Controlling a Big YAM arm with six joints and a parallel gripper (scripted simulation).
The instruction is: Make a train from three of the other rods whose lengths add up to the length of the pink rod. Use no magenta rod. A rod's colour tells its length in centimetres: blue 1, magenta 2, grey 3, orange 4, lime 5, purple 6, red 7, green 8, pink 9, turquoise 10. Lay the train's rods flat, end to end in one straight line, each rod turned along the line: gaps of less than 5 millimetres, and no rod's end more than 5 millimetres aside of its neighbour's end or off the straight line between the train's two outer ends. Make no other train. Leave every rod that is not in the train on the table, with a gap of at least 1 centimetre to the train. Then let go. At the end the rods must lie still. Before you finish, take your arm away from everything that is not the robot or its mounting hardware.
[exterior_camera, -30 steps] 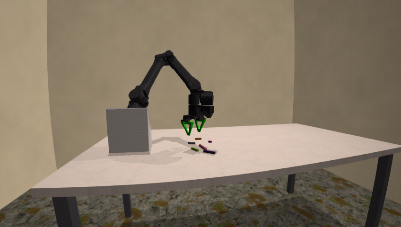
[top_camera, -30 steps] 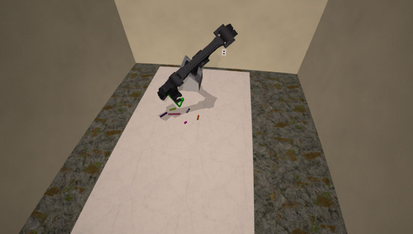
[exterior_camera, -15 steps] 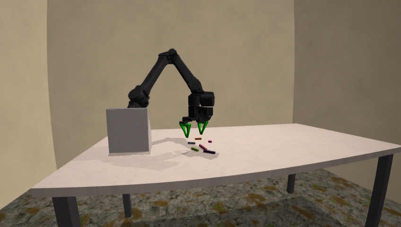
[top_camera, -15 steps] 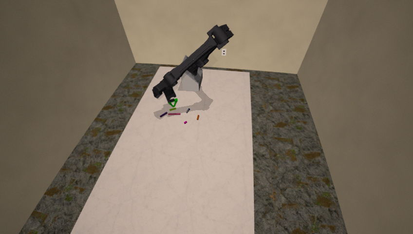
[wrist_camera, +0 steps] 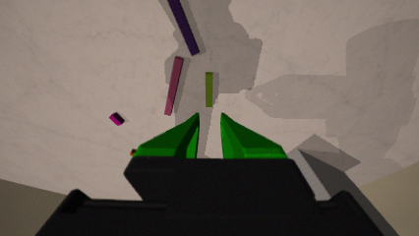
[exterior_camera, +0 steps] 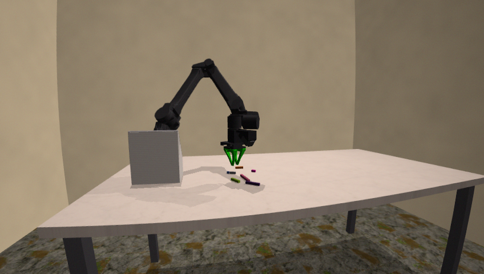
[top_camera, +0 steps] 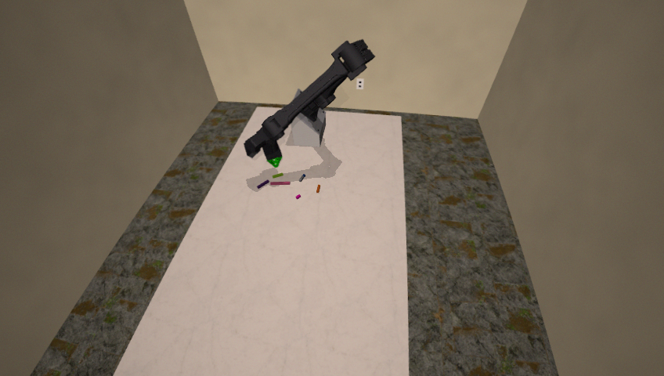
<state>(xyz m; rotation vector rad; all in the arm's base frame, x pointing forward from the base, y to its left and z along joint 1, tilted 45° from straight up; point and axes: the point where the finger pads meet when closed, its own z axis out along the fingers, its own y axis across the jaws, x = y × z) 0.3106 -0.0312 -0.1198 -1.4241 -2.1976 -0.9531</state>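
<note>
The lime rod is 70 mm below my hand. From my hand the other things lie so: pink rod 50 mm ahead, 20 mm to the left, 70 mm below; then purple rod 60 mm ahead, 60 mm to the right, 70 mm below; then grey rod 20 mm ahead, 110 mm to the left, 70 mm below.
</note>
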